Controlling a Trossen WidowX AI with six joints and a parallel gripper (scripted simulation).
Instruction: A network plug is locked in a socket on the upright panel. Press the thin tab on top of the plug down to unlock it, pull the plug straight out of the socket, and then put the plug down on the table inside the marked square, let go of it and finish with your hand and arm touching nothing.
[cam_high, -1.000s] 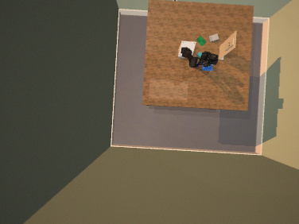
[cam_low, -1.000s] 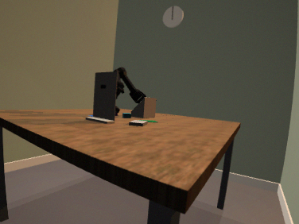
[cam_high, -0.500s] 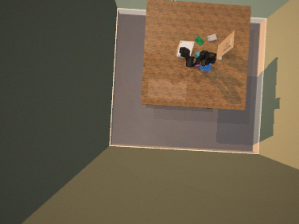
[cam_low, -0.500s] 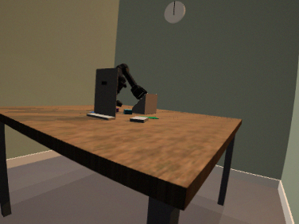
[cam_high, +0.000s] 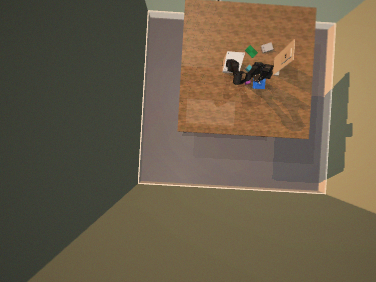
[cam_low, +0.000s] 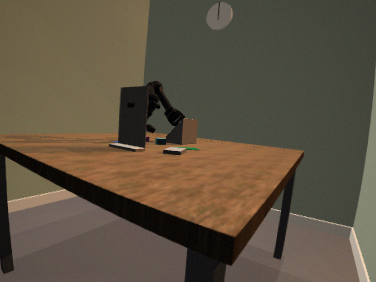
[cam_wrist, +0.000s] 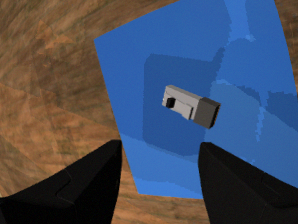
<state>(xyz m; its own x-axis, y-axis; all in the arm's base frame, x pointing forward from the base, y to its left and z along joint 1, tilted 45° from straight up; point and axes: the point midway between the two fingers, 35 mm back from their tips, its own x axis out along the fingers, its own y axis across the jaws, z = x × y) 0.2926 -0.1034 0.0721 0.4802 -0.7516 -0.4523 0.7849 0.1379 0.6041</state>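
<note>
My gripper tip is now 10 mm short of the grey network plug, 10 mm to the left of it and 40 mm above it. Also, from my gripper tip: blue marked square 10 mm ahead, 10 mm to the right, 50 mm below; then upright panel 160 mm ahead, 150 mm to the left, 70 mm above; then teal object 100 mm behind, 120 mm to the left, 30 mm below.
</note>
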